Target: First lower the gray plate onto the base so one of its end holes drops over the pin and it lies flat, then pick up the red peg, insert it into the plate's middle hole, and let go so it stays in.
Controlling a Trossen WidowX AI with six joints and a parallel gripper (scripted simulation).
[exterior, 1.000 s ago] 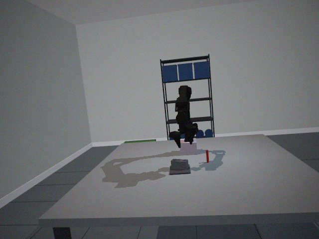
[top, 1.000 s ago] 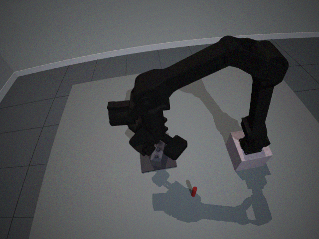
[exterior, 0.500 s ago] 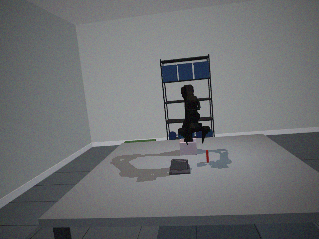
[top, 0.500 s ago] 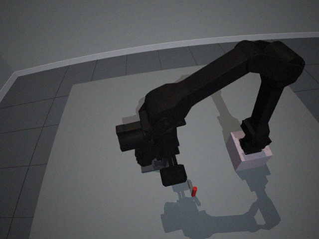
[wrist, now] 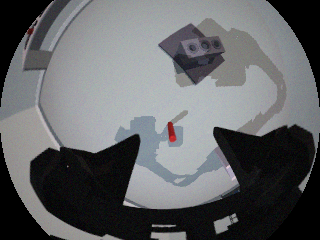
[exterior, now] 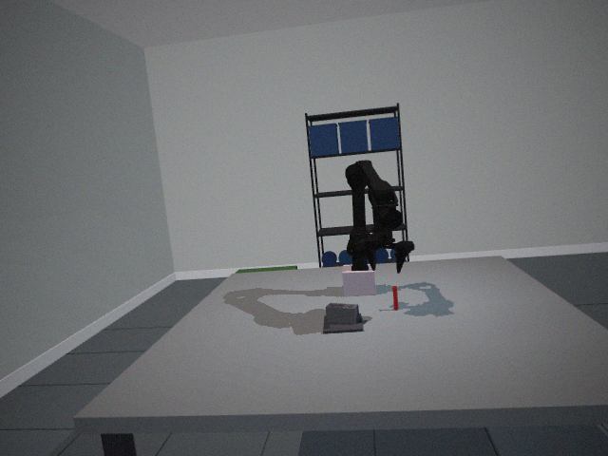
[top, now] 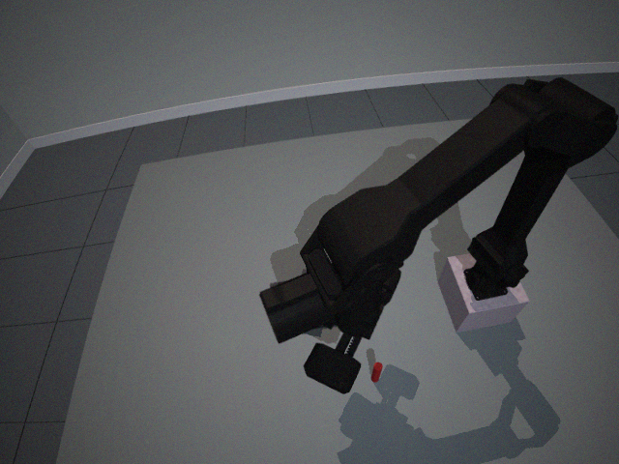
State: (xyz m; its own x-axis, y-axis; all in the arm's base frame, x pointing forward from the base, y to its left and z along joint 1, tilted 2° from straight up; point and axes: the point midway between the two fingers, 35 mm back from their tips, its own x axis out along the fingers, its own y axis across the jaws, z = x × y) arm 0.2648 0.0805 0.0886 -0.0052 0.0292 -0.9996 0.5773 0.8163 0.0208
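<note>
Now: gripper tip 10 cm above the red peg, 3 cm to the right of it and 3 cm past it. Round my gripper tip: gray plate 15 cm to the right, 10 cm below, 7 cm ahead; then dark square base 14 cm to the right, 13 cm below, 8 cm ahead.
</note>
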